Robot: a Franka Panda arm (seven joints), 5 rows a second.
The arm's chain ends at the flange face. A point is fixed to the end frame.
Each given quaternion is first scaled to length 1.
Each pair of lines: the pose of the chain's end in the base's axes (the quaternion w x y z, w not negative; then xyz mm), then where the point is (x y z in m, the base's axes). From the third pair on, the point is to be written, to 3 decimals.
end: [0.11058, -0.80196, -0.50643, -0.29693, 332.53, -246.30, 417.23]
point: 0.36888 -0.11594 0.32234
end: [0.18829, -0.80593, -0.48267, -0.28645, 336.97, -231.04, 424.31]
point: 0.36337 -0.08927 0.34355
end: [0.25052, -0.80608, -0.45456, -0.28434, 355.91, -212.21, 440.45]
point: 0.378 -0.062 0.375
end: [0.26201, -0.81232, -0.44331, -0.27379, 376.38, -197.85, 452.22]
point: 0.398 -0.047 0.387
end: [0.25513, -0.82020, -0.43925, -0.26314, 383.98, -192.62, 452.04]
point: 0.406 -0.044 0.383
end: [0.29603, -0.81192, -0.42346, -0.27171, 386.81, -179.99, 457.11]
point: 0.408 -0.026 0.401
